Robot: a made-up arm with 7 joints. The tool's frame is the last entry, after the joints.
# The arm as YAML. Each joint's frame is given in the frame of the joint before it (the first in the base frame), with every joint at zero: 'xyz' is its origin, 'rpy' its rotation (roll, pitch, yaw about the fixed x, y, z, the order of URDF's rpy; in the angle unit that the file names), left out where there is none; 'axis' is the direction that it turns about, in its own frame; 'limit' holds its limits. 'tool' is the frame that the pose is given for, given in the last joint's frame.
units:
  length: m
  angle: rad
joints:
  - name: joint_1
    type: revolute
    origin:
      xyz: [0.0, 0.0, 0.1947]
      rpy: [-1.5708, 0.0, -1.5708]
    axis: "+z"
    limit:
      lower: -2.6
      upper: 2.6
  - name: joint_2
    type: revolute
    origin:
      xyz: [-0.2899, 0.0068, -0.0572]
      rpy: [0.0, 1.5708, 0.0]
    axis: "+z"
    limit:
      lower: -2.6
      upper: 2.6
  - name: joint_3
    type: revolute
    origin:
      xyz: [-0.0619, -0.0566, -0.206]
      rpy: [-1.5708, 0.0, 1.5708]
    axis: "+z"
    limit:
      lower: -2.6
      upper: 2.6
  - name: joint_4
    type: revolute
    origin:
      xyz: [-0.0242, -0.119, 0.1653]
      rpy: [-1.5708, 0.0, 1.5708]
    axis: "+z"
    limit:
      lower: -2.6
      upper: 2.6
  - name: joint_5
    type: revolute
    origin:
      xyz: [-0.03, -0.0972, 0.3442]
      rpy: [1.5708, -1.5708, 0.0]
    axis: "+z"
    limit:
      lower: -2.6
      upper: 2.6
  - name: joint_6
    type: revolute
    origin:
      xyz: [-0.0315, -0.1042, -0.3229]
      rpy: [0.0, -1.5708, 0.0]
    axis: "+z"
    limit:
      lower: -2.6
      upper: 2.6
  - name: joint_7
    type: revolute
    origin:
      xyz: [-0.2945, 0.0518, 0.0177]
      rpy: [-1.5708, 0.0, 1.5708]
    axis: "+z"
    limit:
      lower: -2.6
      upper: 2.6
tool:
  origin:
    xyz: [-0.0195, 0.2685, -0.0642]
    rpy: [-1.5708, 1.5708, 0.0]
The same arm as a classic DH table. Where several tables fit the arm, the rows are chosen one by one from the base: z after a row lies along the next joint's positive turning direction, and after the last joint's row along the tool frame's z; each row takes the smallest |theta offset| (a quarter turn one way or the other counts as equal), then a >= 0, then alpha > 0; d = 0 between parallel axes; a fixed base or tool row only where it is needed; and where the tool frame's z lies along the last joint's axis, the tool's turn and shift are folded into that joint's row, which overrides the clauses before.
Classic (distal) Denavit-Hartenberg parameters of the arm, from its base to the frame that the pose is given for. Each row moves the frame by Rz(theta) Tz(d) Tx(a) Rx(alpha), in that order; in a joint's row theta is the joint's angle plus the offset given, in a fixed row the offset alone. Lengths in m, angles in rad.
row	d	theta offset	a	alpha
base (fixed)	0.1947	1.5708	0	1.5708
joint_1	-0.0572	-1.5708	0.0068	1.5708
joint_2	-0.4959	0	-0.0566	-1.5708
joint_3	0.2272	-1.5708	0.119	1.5708
joint_4	0.3684	0	0.03	-1.5708
joint_5	-0.2257	0	-0.1042	-1.5708
joint_6	0.0492	0	0.0518	-1.5708
joint_7	0.2303	0	-0.0195	-1.5708
tool (fixed)	0.2685	1.5708	0	0
Joint limits (rad, base to tool): -2.6..2.6 -2.6..2.6 -2.6..2.6 -2.6..2.6 -2.6..2.6 -2.6..2.6 -2.6..2.6

